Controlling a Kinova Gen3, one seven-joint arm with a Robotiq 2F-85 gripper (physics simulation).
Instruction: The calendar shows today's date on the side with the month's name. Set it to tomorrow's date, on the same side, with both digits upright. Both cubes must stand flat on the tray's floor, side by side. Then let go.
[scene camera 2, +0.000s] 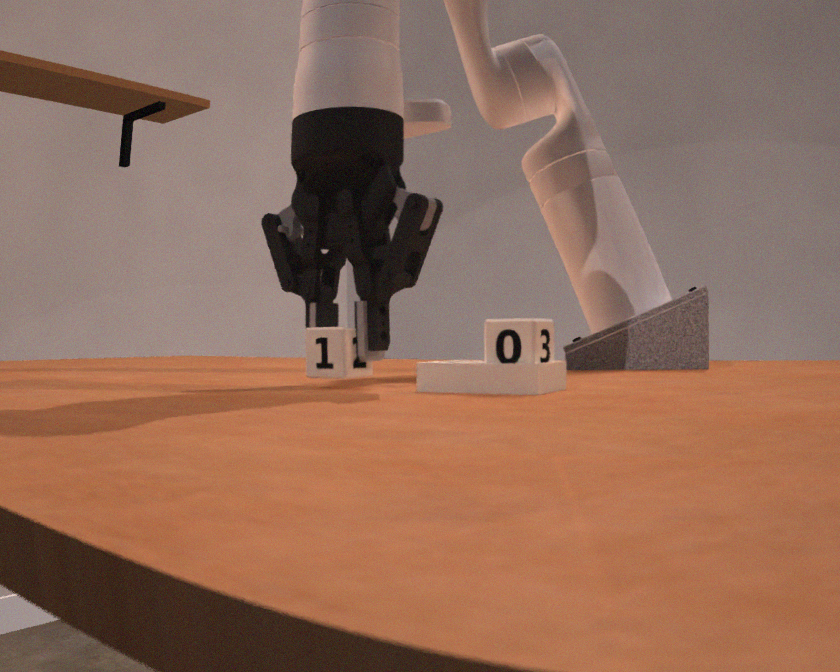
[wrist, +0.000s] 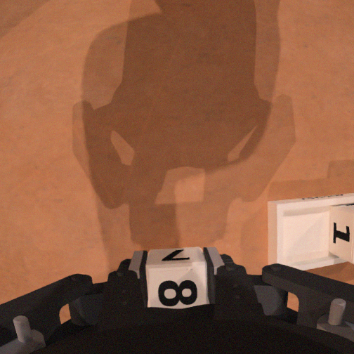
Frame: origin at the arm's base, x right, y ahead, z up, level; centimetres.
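Seen in the pictures: gripper, fingertip midpoint: (scene camera 2: 346, 360); arm's base, origin of the base link: (scene camera 2: 634, 320).
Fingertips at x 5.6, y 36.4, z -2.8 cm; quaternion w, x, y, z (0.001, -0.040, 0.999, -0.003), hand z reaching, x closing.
Offsets run from my fingertips to a thing's middle. "pt": to the spot under its first point.
My gripper (scene camera 2: 348, 334) (wrist: 175, 265) is shut on a white cube @(dy +0.8, dx -0.1, dz +0.6 cm) (scene camera 2: 325, 353) (wrist: 175, 287), left of the tray in the scene view. The held cube is upright and very low, at or just above the table; I cannot tell if it touches. It shows 1 toward the scene camera, 8 on top and 7 in the wrist view; a finger partly hides another digit. The white tray @(pt dy +0.4, dx -9.8, dz -0.9 cm) (scene camera 2: 472, 379) (wrist: 273, 237) has partly visible lettering on its upper side in the wrist view. A second cube @(dy -2.0, dx -11.5, dz +0.9 cm) (scene camera 2: 507, 341) (wrist: 339, 250) stands at one end, showing 0, 3 and 1; its neighbouring tray space is vacant.
The robot's grey base wedge (scene camera 2: 665, 339) stands behind and right of the tray in the scene view. A wooden shelf (scene camera 2: 105, 87) is on the wall at upper left. The round table edge (scene camera 2: 210, 609) runs along the front. The arm's shadow falls across the tabletop.
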